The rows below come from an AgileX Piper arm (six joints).
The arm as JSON. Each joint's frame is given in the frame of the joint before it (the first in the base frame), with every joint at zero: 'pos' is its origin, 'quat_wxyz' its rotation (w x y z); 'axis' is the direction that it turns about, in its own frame. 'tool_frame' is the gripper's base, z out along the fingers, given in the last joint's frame.
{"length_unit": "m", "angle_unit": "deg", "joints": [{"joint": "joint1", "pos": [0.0, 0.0, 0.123], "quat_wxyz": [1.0, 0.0, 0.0, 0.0], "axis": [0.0, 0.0, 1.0]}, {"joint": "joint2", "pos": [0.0, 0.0, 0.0], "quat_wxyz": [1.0, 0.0, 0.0, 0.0], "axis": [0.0, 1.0, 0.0]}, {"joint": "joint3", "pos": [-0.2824, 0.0, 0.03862], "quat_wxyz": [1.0, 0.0, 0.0, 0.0], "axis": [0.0, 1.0, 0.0]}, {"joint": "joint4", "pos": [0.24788, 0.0, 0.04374], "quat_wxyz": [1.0, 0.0, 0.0, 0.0], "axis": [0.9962, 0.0, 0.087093]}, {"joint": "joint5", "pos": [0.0, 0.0, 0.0], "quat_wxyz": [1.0, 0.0, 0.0, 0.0], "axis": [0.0, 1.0, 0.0]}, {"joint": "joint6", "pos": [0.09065, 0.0, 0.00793], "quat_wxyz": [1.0, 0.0, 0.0, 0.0], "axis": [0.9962, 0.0, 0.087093]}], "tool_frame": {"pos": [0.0, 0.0, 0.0], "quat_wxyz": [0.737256, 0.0, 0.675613, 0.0]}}
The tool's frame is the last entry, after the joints.
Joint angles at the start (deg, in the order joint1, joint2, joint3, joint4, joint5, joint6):
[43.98 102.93 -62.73 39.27 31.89 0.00]
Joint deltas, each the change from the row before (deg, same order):
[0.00 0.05 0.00 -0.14 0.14 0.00]
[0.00 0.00 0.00 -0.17 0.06 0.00]
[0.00 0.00 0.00 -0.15 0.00 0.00]
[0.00 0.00 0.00 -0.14 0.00 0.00]
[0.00 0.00 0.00 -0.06 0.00 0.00]
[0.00 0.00 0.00 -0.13 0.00 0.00]
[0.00 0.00 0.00 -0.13 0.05 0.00]
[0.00 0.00 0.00 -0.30 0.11 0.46]
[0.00 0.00 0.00 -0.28 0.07 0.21]
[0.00 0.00 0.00 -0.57 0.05 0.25]
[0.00 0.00 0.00 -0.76 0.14 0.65]
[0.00 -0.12 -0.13 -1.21 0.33 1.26]
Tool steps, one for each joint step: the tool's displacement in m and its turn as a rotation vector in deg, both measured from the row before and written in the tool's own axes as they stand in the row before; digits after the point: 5 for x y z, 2 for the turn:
[0.00025 -0.00026 0.00028 0.10 0.18 -0.10]
[0.00010 -0.00014 0.00000 0.09 0.06 -0.14]
[0.00000 -0.00013 0.00000 0.08 0.00 -0.13]
[0.00000 -0.00012 0.00000 0.07 0.00 -0.12]
[0.00000 -0.00005 0.00000 0.03 0.00 -0.05]
[0.00000 -0.00011 0.00000 0.07 0.00 -0.11]
[0.00008 -0.00011 0.00000 0.07 0.05 -0.11]
[0.00017 -0.00025 0.00000 0.16 0.11 0.21]
[0.00011 -0.00024 0.00000 0.15 0.07 -0.03]
[0.00007 -0.00049 0.00000 0.31 0.05 -0.23]
[0.00021 -0.00065 0.00000 0.41 0.13 0.01]
[-0.00009 -0.00028 -0.00098 0.53 0.11 0.16]

